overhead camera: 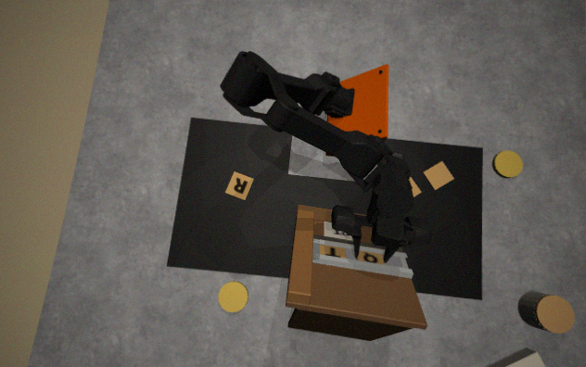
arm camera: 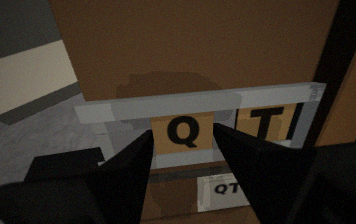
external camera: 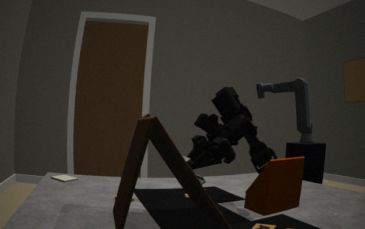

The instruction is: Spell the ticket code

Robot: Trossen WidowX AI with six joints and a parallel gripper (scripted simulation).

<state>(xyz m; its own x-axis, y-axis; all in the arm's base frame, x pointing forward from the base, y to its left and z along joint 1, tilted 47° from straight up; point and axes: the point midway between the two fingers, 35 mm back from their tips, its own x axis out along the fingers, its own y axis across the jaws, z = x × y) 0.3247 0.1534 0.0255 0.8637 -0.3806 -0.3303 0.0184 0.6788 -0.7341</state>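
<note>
My gripper tip is now 80 mm above the white ticket, 50 mm to the left of it and 50 mm past it. The rest, counted from my gripper tip: black mat 170 mm below, 160 mm behind, 80 mm to the right; q tile right at my gripper tip.
</note>
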